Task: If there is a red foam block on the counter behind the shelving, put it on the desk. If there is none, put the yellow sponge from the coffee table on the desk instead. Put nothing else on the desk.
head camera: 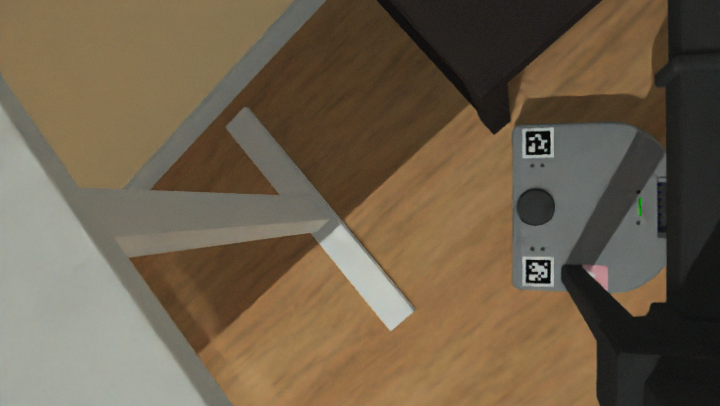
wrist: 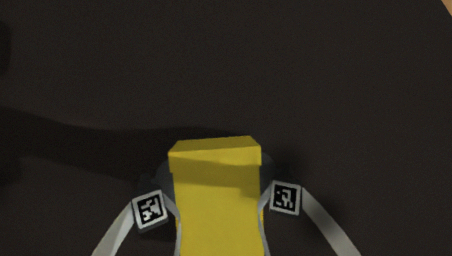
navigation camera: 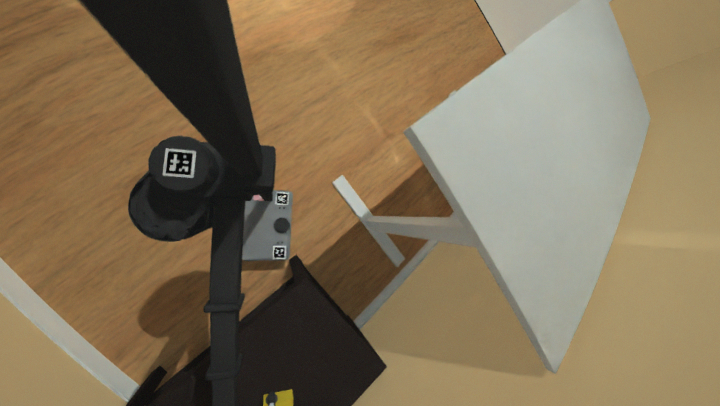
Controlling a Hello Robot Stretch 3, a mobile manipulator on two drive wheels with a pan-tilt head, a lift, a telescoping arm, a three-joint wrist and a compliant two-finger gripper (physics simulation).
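Where they show: gripper, between the fingertips: (navigation camera: 271, 403); robot's base, origin of its link: (head camera: 534, 206) (navigation camera: 280, 223).
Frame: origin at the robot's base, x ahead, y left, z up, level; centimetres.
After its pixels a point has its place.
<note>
The yellow sponge (wrist: 217, 215) (navigation camera: 286, 396) {x 2.8, y -59.1, z 48.1 cm} is at the top of the dark coffee table (wrist: 225, 65) (navigation camera: 307, 327) {x 10.1, y -36.2, z 45.0 cm} (head camera: 484, 40) {x 8.7, y -25.9, z 45.1 cm}. My gripper (wrist: 216, 173) {x -2.2, y -62.2, z 46.3 cm} is shut on the sponge, with a fingertip pressed to each long side in the wrist view. Whether the sponge rests on the table or is slightly raised is hard to tell. The white desk (navigation camera: 544, 151) {x 61.1, y 24.1, z 95.0 cm} (head camera: 50, 282) {x 39.4, y 5.6, z 95.0 cm} stands at the right in the navigation view and at the lower left in the head view. The counter, the shelving and a red foam block do not show.
My grey base (head camera: 579, 176) {x -8.0, y -6.1, z 16.0 cm} (navigation camera: 259, 232) {x -9.6, y -3.6, z 16.0 cm} stands on the wood floor close to a coffee table corner. My dark arm (navigation camera: 225, 277) {x -10.2, y -6.0, z 82.3 cm} reaches over the coffee table. The desk's white foot (head camera: 368, 277) (navigation camera: 352, 199) lies between base and desk. Tan walls stand behind both tables.
</note>
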